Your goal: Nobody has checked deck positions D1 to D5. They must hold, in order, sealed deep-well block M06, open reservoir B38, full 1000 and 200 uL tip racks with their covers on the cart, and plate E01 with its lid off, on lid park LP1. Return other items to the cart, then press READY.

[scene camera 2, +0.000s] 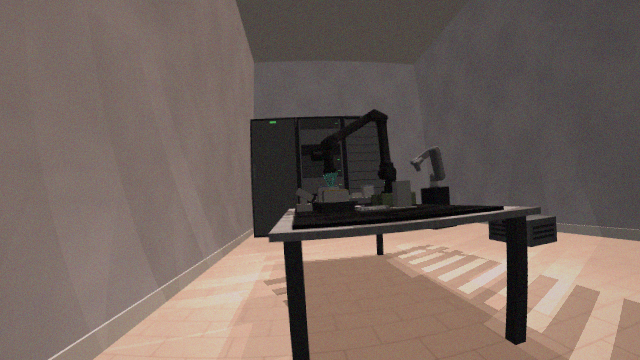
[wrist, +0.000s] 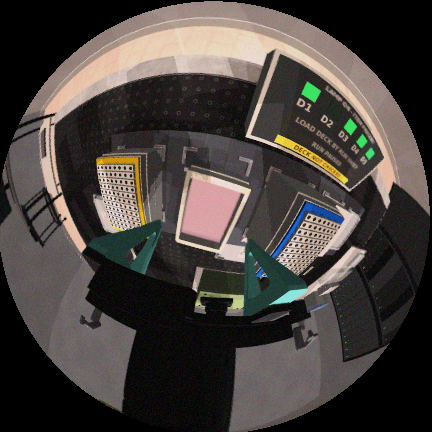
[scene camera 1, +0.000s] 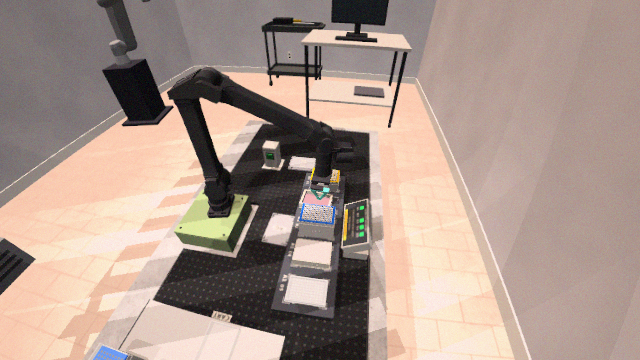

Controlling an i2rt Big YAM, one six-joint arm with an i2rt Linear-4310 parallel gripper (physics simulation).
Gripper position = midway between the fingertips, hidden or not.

Observation:
My gripper (wrist: 203, 234) is open and holds nothing. Also in view: a pink trough (wrist: 211, 201).

